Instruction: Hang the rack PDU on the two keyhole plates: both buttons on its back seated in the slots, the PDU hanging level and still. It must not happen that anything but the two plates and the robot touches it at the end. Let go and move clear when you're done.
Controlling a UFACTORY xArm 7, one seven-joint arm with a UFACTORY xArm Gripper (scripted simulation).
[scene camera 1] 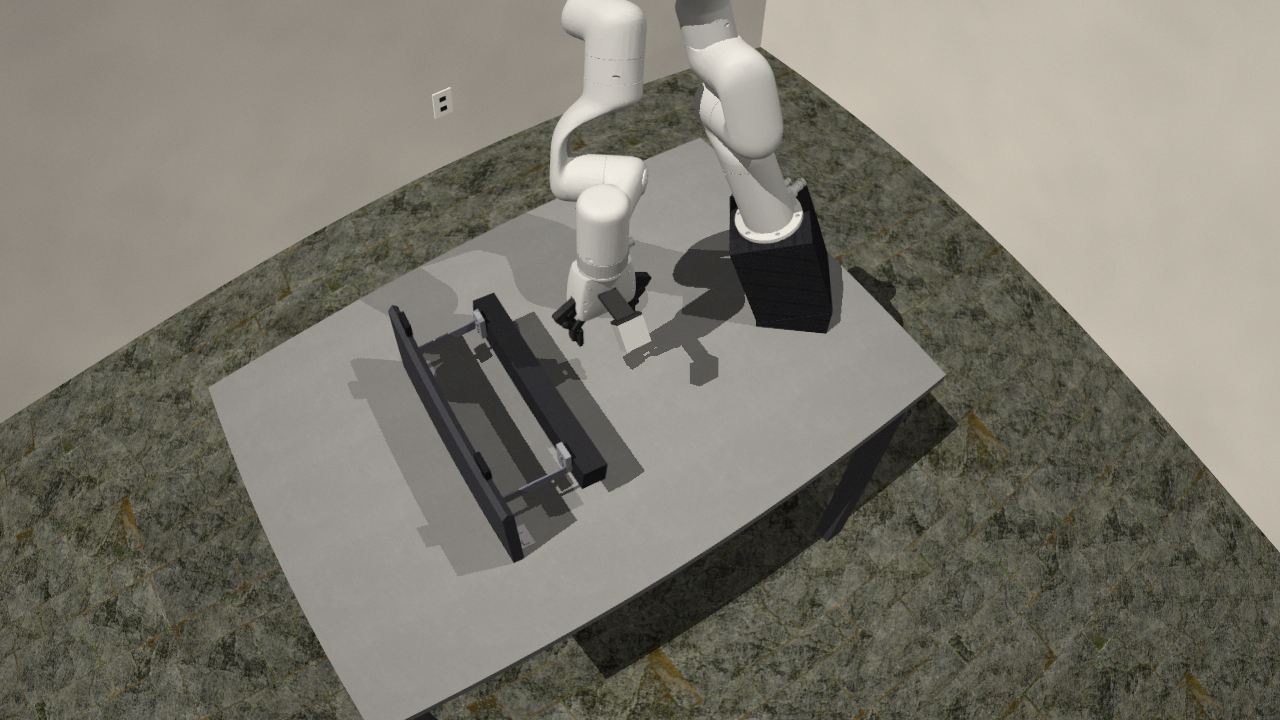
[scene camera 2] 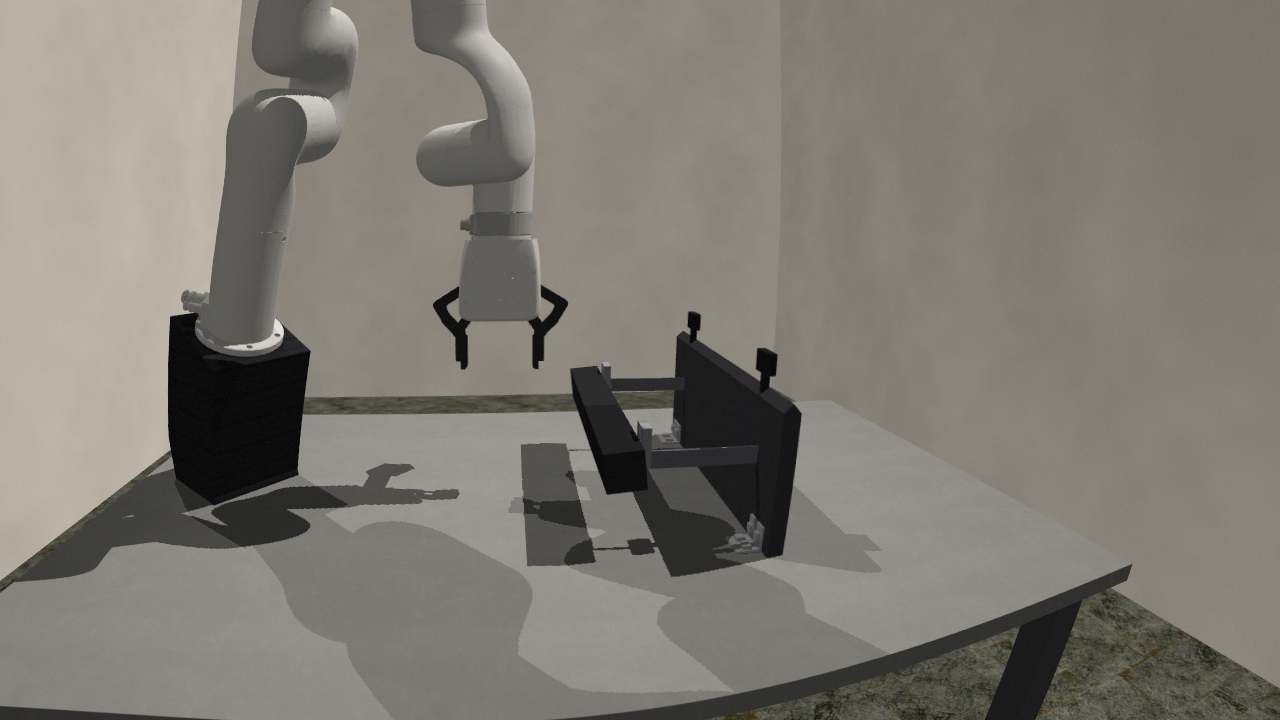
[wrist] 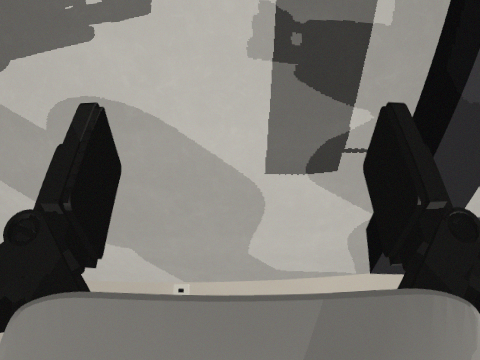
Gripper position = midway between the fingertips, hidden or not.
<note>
In view: my gripper point(scene camera 2: 499, 367), a rack PDU point(scene camera 1: 558, 422) and a panel point(scene camera 2: 714, 410).
The rack PDU is seen too in scene camera 2 point(scene camera 2: 620, 457) and in the wrist view point(wrist: 439, 116). My gripper also shows in scene camera 1 point(scene camera 1: 602, 328) and in the wrist view point(wrist: 243, 133). The panel also shows in scene camera 1 point(scene camera 1: 506, 530).
</note>
